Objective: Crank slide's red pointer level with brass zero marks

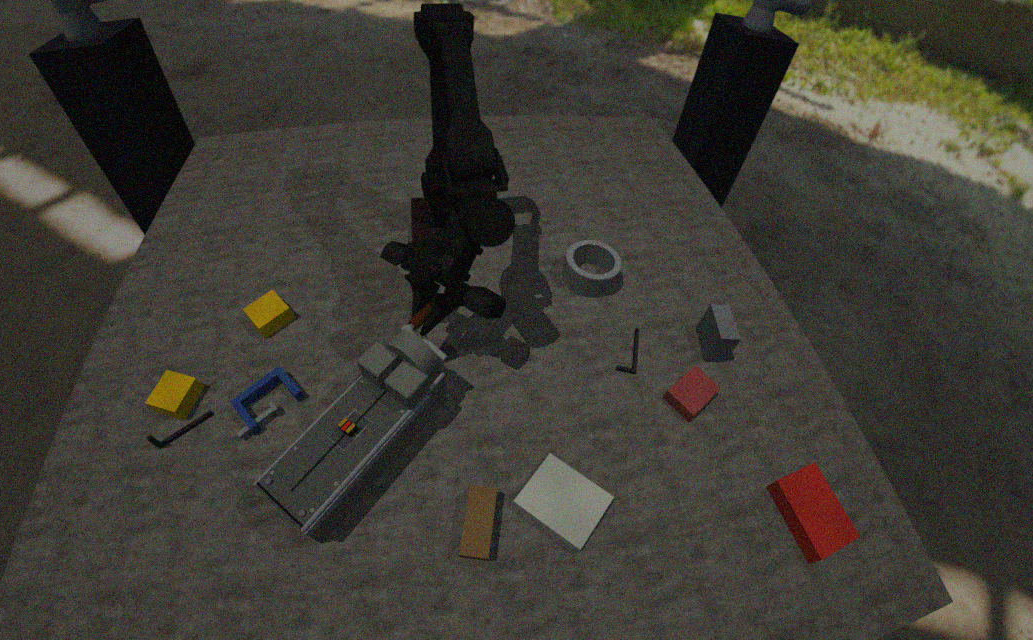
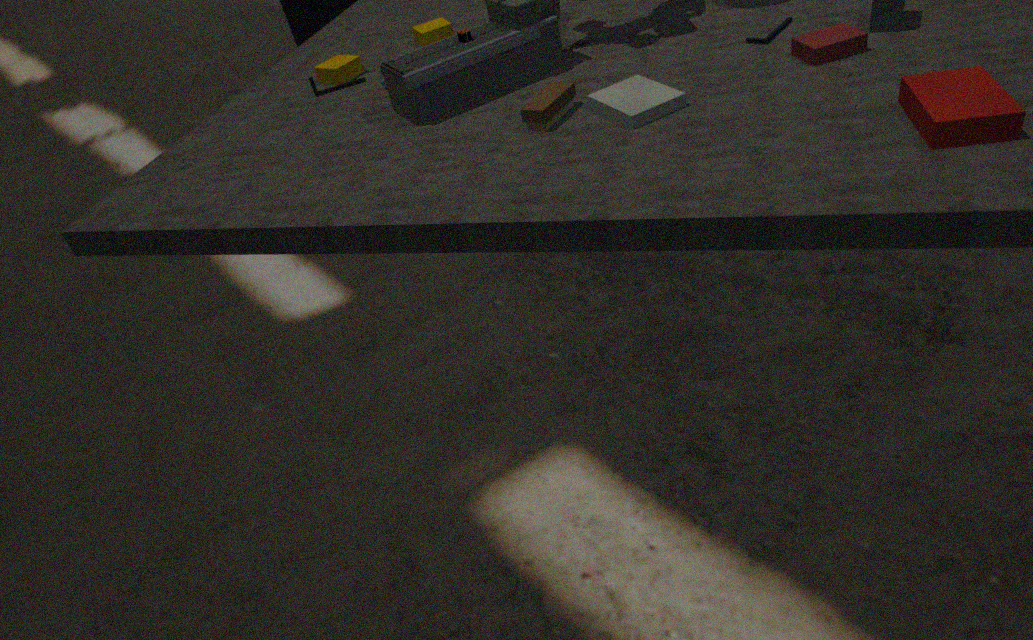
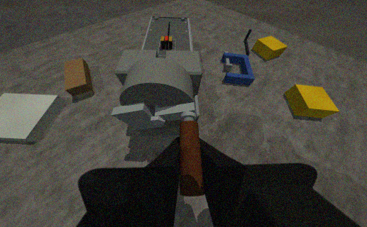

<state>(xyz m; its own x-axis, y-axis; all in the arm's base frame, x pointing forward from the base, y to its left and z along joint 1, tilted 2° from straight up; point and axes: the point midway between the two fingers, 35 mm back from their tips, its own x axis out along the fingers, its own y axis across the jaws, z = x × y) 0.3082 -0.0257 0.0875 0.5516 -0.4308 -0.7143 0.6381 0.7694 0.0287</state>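
Right now my gripper tip is 10 mm past the brown crank handle, 10 mm to the right of it and 20 mm below it. The rest, counted from my gripper tip: white plate: 240 mm ahead, 180 mm to the left, 60 mm below; red pointer: 150 mm ahead, 90 mm to the right, 10 mm above; brown block: 260 mm ahead, 70 mm to the left, 60 mm below.
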